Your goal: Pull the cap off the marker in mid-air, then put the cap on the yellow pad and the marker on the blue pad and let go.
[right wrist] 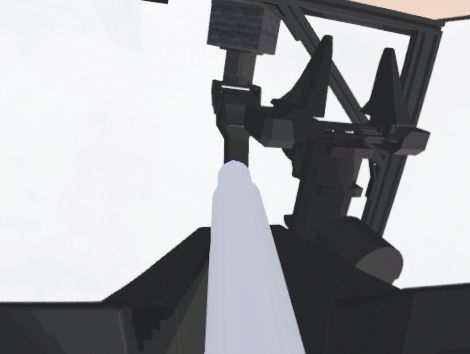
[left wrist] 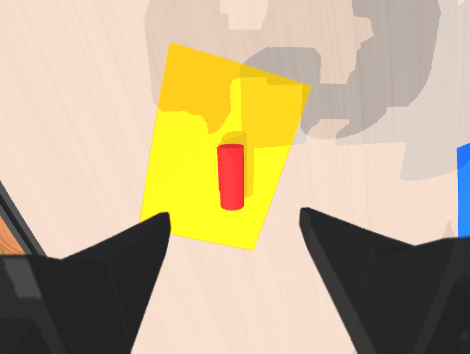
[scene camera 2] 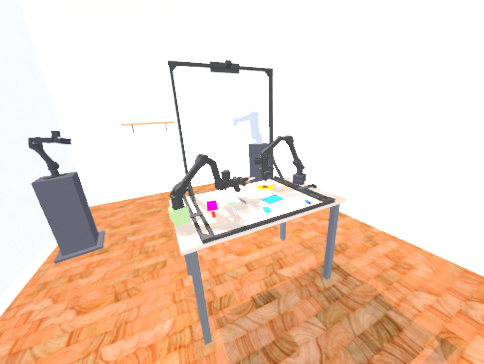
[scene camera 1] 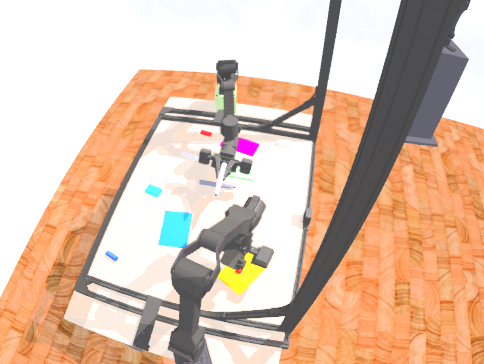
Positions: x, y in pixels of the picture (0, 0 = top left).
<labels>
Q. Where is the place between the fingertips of my right gripper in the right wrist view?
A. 239, 239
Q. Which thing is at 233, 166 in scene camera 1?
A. My right gripper.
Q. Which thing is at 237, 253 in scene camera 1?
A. My left gripper.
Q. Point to a yellow pad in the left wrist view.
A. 205, 101
</labels>
